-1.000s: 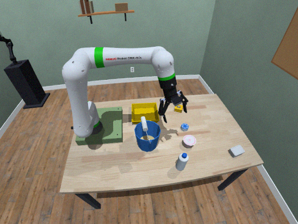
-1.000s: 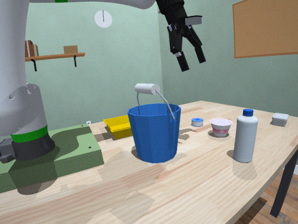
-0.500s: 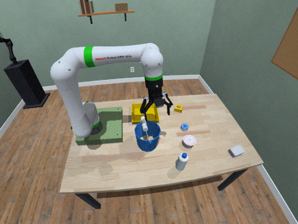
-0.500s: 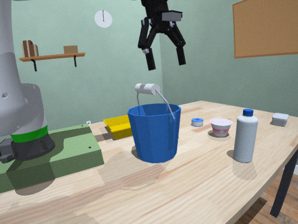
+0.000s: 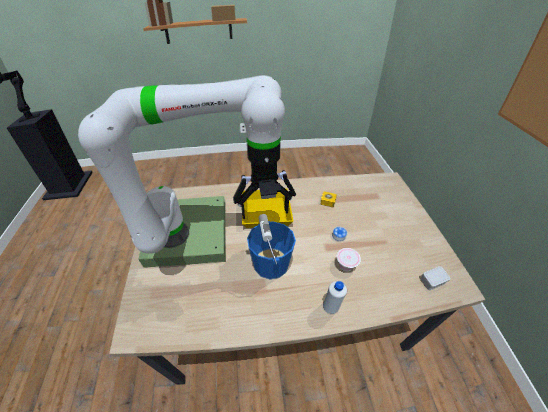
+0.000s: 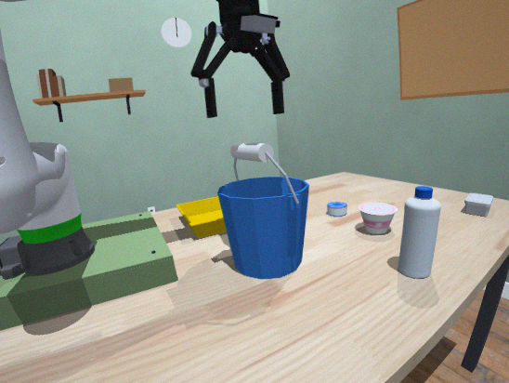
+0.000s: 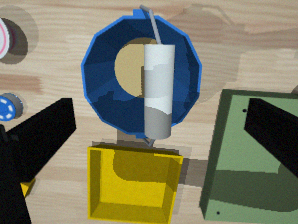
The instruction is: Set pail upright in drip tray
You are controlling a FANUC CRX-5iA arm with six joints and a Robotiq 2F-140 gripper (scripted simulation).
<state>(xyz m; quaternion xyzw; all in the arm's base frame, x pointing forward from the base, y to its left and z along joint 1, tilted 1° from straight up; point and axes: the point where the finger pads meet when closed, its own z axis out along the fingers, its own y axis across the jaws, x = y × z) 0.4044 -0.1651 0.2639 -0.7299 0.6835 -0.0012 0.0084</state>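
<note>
My hand is 1 cm short of the blue pail and 18 cm above it. From my hand the other things lie so: white bottle 23 cm ahead, 23 cm to the right, 24 cm below; then yellow drip tray 4 cm ahead, 32 cm to the left, 31 cm below; then grey box 71 cm ahead, 20 cm to the right, 30 cm below.
</note>
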